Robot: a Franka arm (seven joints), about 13 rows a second.
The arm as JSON. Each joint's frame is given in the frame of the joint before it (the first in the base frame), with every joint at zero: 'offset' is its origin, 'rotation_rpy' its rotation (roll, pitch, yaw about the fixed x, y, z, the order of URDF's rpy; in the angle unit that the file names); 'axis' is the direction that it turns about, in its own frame. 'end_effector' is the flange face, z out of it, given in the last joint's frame.
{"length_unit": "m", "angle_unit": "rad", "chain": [
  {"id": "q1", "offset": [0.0, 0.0, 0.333], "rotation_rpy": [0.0, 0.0, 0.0], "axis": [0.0, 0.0, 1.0]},
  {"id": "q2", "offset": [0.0, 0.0, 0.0], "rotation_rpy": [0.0, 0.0, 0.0], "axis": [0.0, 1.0, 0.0]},
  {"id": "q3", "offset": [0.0, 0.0, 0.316], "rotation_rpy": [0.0, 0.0, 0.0], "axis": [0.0, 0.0, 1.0]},
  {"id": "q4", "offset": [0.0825, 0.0, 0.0], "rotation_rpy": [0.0, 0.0, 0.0], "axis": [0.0, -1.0, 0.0]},
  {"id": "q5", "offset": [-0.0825, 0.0, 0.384], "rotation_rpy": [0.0, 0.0, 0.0], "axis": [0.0, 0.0, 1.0]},
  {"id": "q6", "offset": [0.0, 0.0, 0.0], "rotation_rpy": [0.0, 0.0, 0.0], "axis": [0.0, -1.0, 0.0]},
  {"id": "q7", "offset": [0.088, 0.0, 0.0], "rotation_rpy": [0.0, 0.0, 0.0], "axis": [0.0, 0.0, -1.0]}
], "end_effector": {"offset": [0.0, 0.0, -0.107], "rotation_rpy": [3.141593, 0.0, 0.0]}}
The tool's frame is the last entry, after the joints.
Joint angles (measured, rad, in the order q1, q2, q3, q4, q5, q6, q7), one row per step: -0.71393 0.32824 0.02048 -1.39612 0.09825 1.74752 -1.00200; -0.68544 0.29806 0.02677 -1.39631 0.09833 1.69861 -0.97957; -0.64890 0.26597 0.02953 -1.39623 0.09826 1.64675 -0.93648; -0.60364 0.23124 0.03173 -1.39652 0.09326 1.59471 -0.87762; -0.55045 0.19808 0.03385 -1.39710 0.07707 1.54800 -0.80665; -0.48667 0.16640 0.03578 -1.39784 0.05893 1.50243 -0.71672; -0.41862 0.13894 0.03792 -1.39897 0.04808 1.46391 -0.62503; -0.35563 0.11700 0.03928 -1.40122 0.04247 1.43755 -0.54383; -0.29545 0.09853 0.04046 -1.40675 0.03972 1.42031 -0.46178; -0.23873 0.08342 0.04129 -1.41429 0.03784 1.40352 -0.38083; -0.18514 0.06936 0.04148 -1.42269 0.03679 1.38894 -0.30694
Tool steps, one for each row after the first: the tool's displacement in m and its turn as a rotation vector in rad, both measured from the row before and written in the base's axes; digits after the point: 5 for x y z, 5 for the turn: 0.00545 0.02505 0.01542 0.01494 0.01487 0.01726; 0.00520 0.02834 0.01624 0.01442 0.01909 0.00181; 0.00522 0.03279 0.01734 0.00775 0.02299 -0.00542; 0.00529 0.03537 0.01618 -0.00602 0.02756 -0.01040; 0.00554 0.04025 0.01494 -0.01113 0.02977 -0.02033; 0.00521 0.04218 0.01257 -0.00917 0.02320 -0.01909; 0.00365 0.03811 0.00960 -0.00817 0.01435 -0.01543; 0.00251 0.03584 0.00668 -0.00751 0.01052 -0.01969; 0.00077 0.03326 0.00380 -0.00662 0.01446 -0.02240; -0.00096 0.03082 0.00293 -0.00678 0.01320 -0.01916
